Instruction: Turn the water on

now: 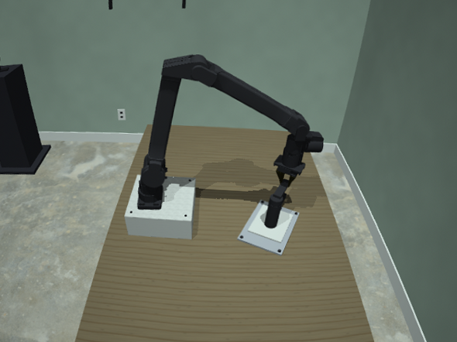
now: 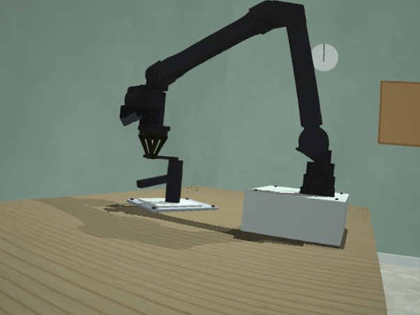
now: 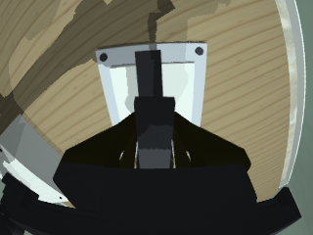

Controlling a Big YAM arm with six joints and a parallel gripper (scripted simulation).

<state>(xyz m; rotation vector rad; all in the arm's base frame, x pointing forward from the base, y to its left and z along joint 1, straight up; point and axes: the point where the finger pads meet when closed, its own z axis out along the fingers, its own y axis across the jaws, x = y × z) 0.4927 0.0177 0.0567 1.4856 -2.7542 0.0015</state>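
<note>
My hand is 20 mm past the lever and 30 mm to the left of it. Also, from my hand: black tap: 30 mm behind, 50 mm to the right, 60 mm below.
</note>
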